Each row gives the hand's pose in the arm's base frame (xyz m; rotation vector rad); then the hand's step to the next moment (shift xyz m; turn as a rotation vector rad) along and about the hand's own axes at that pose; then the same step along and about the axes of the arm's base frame.
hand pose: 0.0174 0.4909 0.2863 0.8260 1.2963 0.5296
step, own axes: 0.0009 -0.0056 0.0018 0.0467 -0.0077 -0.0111
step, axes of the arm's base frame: 0.0014 -0.0032 -0.0048 -0.0014 0.0330 -0.0357
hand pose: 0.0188 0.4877 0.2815 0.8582 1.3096 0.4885
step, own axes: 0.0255 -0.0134 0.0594 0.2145 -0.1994 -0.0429
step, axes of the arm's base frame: 0.0609 -0.0051 -0.0249 -0.0232 0.0489 -0.2910
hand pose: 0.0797 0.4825 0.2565 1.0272 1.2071 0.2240
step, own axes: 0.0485 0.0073 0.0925 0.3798 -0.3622 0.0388
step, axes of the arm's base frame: 0.1000 -0.0143 -0.0275 0.0527 0.0205 -0.5232
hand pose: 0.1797 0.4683 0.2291 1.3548 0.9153 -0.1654
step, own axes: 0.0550 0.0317 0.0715 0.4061 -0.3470 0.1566
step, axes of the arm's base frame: 0.0883 -0.0333 -0.0157 0.1339 -0.0692 -0.5358
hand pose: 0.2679 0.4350 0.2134 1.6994 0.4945 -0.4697
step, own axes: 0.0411 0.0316 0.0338 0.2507 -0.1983 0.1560
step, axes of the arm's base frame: 0.0504 -0.0357 -0.0033 0.0893 -0.1038 -0.3283
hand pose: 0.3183 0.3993 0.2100 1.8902 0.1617 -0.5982
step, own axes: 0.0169 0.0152 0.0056 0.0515 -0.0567 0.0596
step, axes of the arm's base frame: 0.0186 -0.0139 0.0031 0.0032 -0.0398 -0.0884
